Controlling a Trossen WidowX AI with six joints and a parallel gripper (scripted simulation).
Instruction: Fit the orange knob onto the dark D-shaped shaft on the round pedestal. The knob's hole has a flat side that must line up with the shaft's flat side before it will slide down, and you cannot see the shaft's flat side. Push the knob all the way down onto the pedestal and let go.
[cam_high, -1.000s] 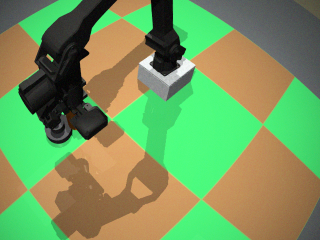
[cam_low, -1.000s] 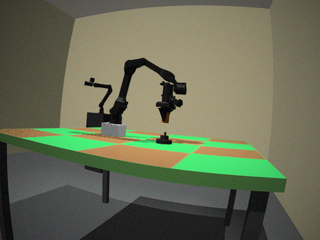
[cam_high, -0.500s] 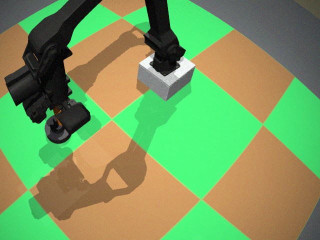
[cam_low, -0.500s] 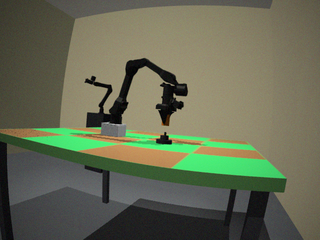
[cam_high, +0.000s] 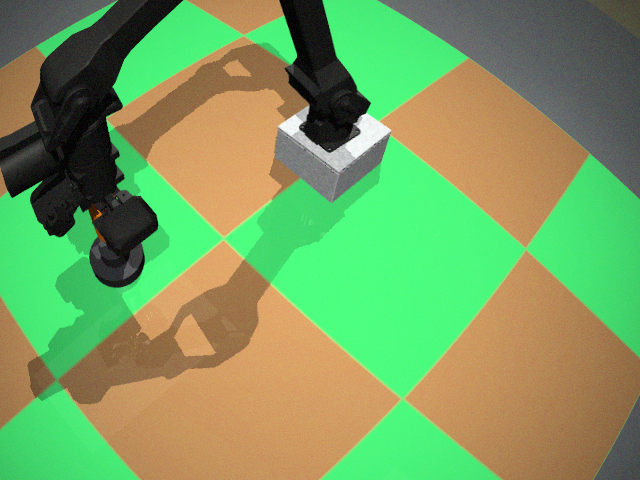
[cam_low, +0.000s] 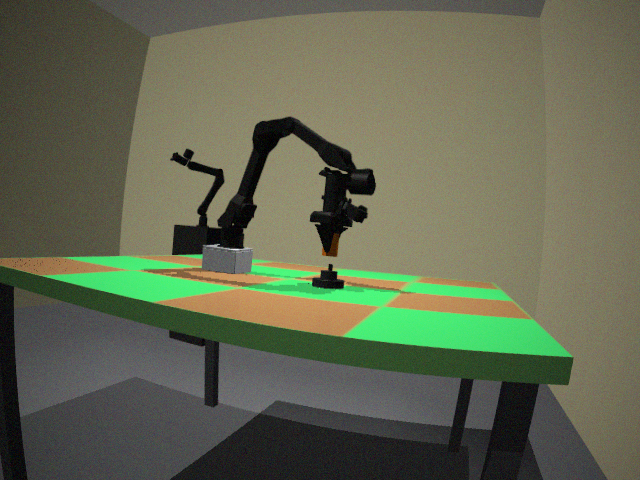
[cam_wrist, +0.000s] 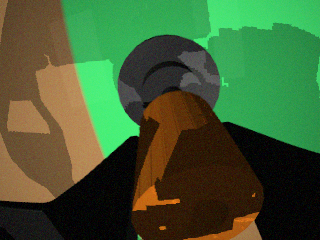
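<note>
The pedestal lies 6 cm below my gripper tip. Round my gripper tip: orange knob 2 cm above.
</note>
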